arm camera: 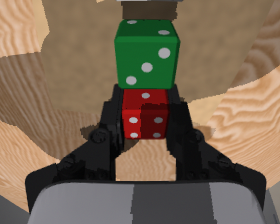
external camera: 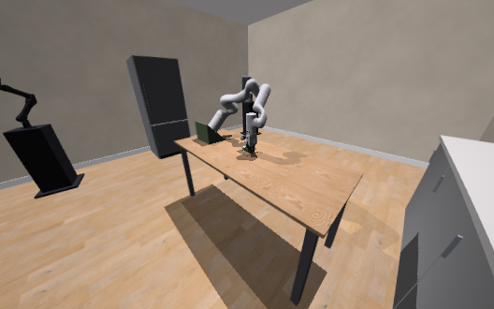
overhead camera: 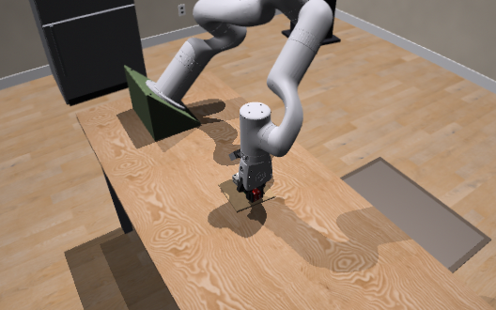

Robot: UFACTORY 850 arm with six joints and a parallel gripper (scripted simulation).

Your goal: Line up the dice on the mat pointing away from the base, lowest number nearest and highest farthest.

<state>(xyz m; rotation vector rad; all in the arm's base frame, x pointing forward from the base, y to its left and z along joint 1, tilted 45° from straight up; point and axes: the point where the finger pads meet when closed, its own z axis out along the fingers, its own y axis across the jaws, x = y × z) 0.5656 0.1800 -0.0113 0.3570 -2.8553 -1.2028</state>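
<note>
My hand is 1 cm above the red die. Round my hand: green die: 4 cm behind, 1 cm to the right, 1 cm below; tan mat: 4 cm behind, 1 cm to the right, 2 cm below; white die: 9 cm behind, 2 cm to the right, 1 cm below.
</note>
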